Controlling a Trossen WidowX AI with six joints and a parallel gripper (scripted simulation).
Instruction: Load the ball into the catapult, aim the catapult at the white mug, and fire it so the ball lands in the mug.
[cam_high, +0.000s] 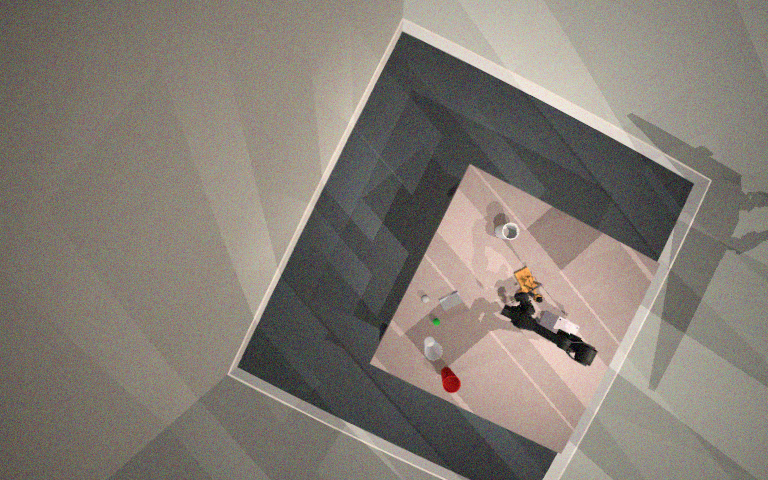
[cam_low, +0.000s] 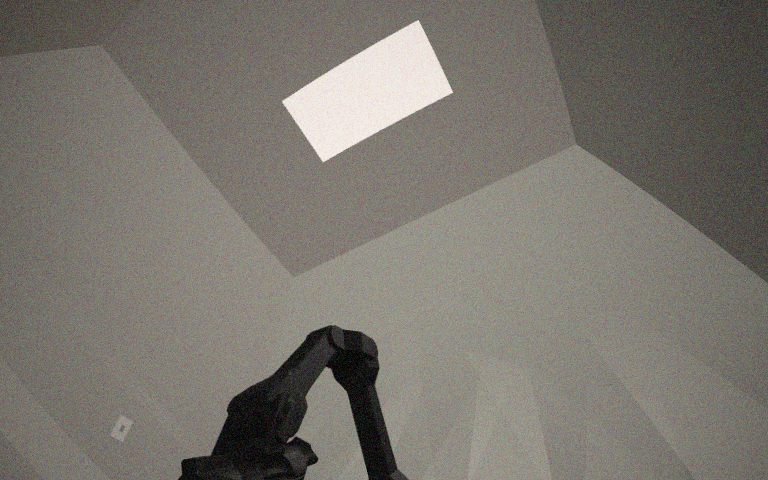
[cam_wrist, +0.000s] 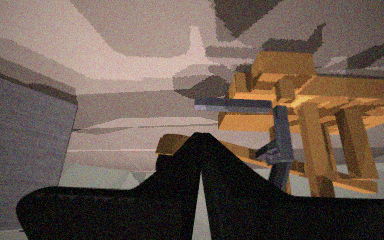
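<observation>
Right now my gripper tip is 4 cm past the dark ball, 3 cm to the left of it and 1 cm below it. Round my gripper tip: orange wooden catapult (6 cm to the right, 2 cm ahead); then catapult frame (8 cm to the right, 3 cm ahead, 3 cm above); then white mug (30 cm to the right, 29 cm ahead, 2 cm below).
</observation>
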